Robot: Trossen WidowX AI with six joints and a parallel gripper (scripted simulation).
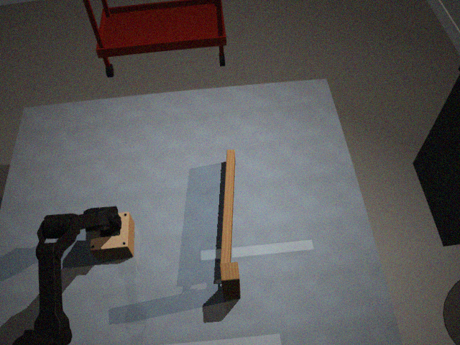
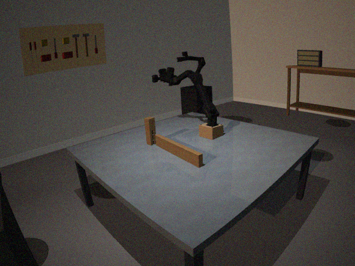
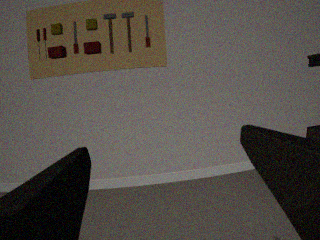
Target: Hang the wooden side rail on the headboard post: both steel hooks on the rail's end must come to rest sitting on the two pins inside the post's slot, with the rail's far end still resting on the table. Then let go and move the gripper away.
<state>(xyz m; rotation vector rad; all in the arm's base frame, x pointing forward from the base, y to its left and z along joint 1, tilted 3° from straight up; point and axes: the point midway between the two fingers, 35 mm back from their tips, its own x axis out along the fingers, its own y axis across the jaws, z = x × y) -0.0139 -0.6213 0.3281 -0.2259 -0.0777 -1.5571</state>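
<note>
Right now my gripper tip is 44 cm to the right of the headboard post, 40 cm short of it and 33 cm above it.
</note>
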